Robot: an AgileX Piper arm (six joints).
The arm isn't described. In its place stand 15 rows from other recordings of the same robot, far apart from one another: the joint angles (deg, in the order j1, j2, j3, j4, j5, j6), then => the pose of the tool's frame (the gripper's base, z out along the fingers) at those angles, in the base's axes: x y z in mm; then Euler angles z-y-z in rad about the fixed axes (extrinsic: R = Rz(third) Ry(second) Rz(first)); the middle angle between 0 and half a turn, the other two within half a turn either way.
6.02 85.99 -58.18 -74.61 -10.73 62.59 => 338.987 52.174 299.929 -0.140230 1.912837 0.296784
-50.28 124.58 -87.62 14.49 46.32 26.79 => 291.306 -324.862 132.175 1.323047 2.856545 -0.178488
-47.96 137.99 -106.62 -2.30 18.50 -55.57 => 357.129 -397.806 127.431 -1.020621 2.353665 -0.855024
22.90 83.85 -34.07 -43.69 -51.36 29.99 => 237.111 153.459 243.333 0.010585 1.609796 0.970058
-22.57 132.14 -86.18 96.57 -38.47 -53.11 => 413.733 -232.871 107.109 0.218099 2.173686 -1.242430
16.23 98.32 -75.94 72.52 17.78 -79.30 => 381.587 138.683 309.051 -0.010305 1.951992 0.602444
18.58 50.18 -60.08 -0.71 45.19 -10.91 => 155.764 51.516 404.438 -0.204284 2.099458 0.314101
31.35 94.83 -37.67 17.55 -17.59 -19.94 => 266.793 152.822 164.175 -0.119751 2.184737 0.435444
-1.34 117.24 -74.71 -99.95 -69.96 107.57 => 393.423 75.025 190.365 0.898788 1.915048 1.362741
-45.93 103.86 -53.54 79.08 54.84 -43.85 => 277.770 -181.910 177.908 1.436686 2.115754 0.417260
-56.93 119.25 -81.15 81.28 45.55 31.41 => 294.850 -335.143 188.939 2.467618 2.063629 -0.064780
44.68 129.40 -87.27 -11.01 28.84 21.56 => 332.837 317.350 100.394 0.007794 2.705194 0.560101
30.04 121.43 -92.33 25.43 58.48 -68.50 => 358.068 245.544 178.117 0.166960 2.729393 1.676595
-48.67 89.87 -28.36 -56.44 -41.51 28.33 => 209.483 -162.097 170.050 -0.037529 2.006890 -0.194274
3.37 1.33 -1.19 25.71 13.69 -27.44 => 55.653 12.636 199.444 -0.027801 1.701387 0.162556
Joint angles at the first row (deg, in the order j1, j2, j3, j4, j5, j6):
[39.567, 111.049, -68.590, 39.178, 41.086, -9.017]
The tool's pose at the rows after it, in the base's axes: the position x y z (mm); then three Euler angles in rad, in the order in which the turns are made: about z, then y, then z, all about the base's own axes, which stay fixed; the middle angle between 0 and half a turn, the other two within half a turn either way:
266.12 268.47 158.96 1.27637 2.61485 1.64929
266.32 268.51 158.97 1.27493 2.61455 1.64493
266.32 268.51 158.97 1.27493 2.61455 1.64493
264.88 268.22 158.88 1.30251 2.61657 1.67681
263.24 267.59 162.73 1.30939 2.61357 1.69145
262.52 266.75 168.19 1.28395 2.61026 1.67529
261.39 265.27 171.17 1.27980 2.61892 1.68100
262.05 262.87 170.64 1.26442 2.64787 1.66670
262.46 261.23 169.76 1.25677 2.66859 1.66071
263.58 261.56 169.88 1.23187 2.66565 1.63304
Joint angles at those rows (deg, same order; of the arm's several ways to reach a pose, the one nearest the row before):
[39.567, 111.048, -68.590, 38.870, 40.969, -9.114]
[39.567, 111.049, -68.590, 38.870, 40.842, -8.980]
[39.567, 111.049, -68.590, 38.870, 40.842, -8.980]
[39.568, 111.048, -68.590, 38.869, 41.766, -8.979]
[39.567, 110.440, -68.591, 38.770, 42.642, -8.981]
[39.567, 109.564, -68.589, 38.377, 42.838, -8.981]
[39.567, 109.006, -68.589, 37.326, 43.510, -8.500]
[39.567, 108.882, -68.591, 34.776, 43.491, -6.765]
[39.566, 108.883, -68.591, 33.041, 43.573, -5.643]
[39.568, 108.882, -68.590, 33.042, 42.828, -5.658]

